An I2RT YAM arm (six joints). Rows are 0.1 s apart.
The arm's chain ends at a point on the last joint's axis. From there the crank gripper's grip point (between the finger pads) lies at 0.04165 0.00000 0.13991 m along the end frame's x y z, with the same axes.
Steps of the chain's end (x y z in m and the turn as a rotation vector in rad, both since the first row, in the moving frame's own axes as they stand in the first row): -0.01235 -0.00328 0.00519 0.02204 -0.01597 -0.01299; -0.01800 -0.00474 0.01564 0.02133 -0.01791 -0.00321; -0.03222 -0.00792 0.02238 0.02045 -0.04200 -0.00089; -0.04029 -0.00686 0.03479 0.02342 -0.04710 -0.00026; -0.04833 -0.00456 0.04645 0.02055 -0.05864 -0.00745; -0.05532 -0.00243 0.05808 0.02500 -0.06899 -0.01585
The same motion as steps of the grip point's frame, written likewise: -0.01461 -0.00690 0.00580 0.02204 -0.01597 -0.01299; -0.02052 -0.00786 0.01633 0.02133 -0.01791 -0.00321; -0.03813 -0.01083 0.02398 0.02045 -0.04200 -0.00089; -0.04692 -0.01017 0.03656 0.02342 -0.04710 -0.00026; -0.05661 -0.00774 0.04862 0.02055 -0.05864 -0.00745; -0.06510 -0.00654 0.06057 0.02500 -0.06899 -0.01585
